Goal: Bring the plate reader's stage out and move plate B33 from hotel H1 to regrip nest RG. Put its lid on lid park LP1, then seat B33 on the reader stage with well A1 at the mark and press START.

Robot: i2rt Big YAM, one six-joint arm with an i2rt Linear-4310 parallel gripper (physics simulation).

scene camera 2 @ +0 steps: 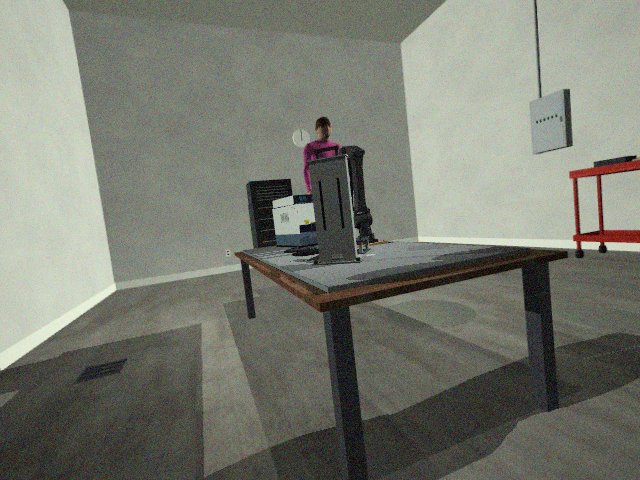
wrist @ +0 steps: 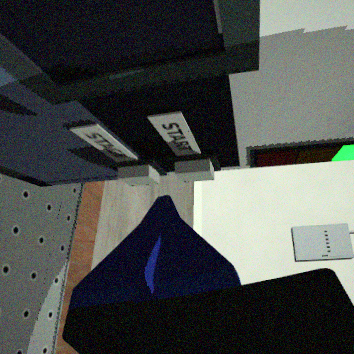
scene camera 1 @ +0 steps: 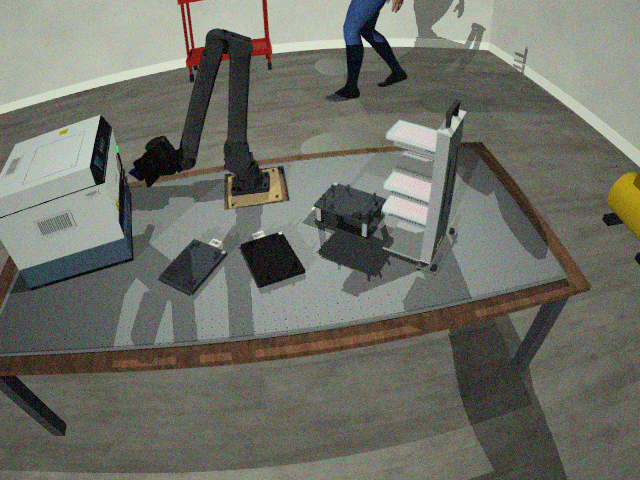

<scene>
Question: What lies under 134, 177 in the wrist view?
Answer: An STAGE button.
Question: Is the gripper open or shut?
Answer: Shut.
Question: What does the gripper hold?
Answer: Nothing.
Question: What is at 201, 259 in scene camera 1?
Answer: A flat dark pads.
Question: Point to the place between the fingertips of the gripper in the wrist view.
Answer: At 165, 204
</scene>
